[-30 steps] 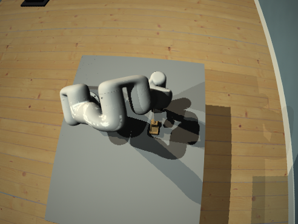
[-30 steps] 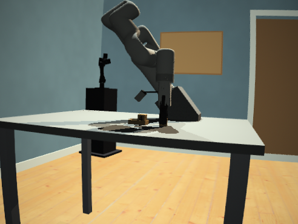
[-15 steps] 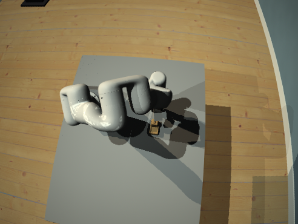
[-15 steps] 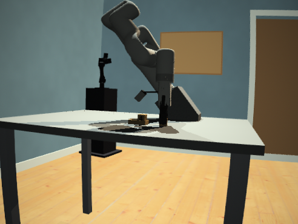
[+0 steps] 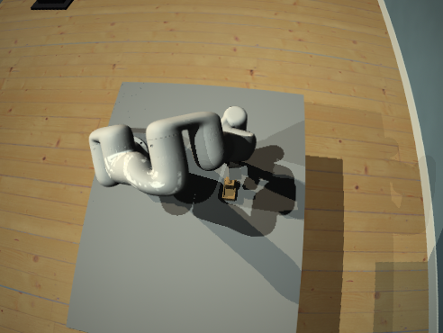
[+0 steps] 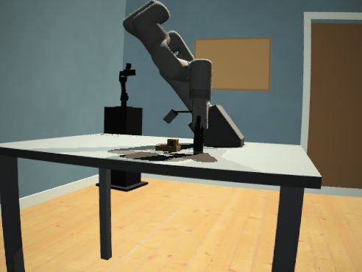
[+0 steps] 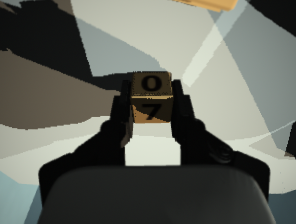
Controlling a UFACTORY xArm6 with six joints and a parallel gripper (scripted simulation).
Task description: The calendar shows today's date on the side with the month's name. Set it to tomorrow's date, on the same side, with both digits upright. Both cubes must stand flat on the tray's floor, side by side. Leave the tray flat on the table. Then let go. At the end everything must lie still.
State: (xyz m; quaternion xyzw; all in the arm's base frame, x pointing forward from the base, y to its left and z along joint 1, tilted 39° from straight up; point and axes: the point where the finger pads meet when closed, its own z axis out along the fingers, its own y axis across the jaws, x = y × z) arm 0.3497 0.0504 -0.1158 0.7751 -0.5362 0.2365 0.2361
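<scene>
My hand is 11 cm to the left of the wooden calendar tray, 2 cm above it and 1 cm short of it. Also, from my hand: wooden number cube (1 cm below).
</scene>
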